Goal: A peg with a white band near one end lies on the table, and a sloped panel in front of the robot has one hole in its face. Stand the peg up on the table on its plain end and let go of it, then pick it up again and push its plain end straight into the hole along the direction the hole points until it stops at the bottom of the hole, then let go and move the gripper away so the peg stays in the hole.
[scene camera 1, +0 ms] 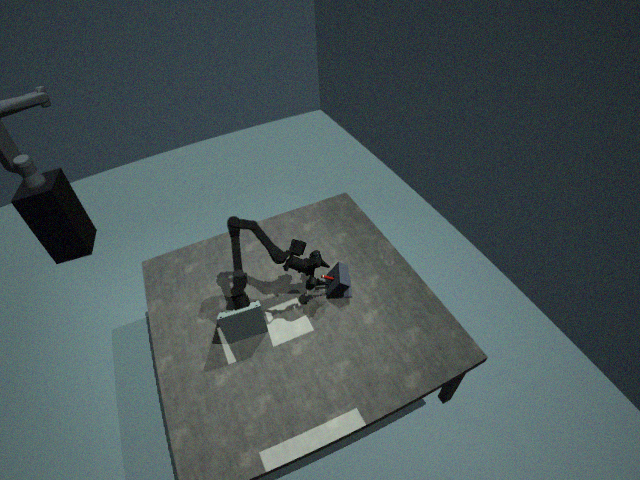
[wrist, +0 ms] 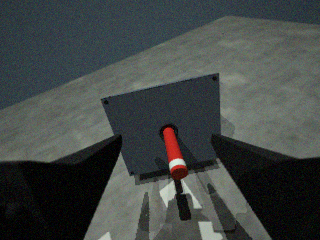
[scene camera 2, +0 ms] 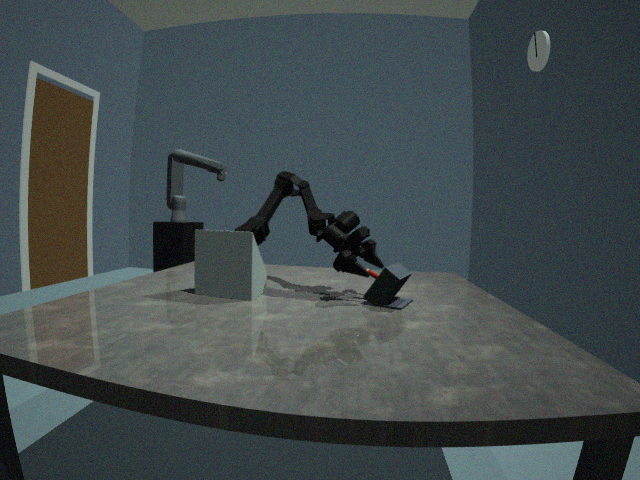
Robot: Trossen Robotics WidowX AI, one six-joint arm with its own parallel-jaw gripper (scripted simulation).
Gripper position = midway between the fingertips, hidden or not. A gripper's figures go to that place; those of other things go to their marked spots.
Labels:
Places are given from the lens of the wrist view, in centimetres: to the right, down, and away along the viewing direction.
gripper (wrist: 167, 138): 1, 2, 11
red peg (wrist: 178, 169): 1, 4, 9

